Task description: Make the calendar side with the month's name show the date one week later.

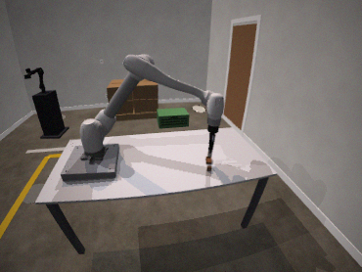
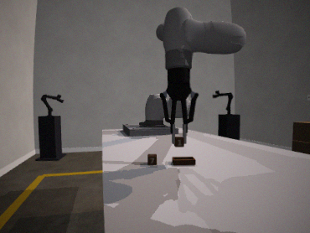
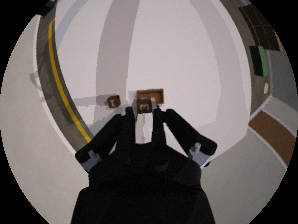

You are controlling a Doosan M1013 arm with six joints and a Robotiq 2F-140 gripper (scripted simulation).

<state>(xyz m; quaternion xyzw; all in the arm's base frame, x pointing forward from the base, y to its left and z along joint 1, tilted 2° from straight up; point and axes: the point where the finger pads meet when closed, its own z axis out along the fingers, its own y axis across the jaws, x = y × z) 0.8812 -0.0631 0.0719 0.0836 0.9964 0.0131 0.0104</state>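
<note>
The brown tray lies 90 mm below my hand and 20 mm to the left of it.
</note>
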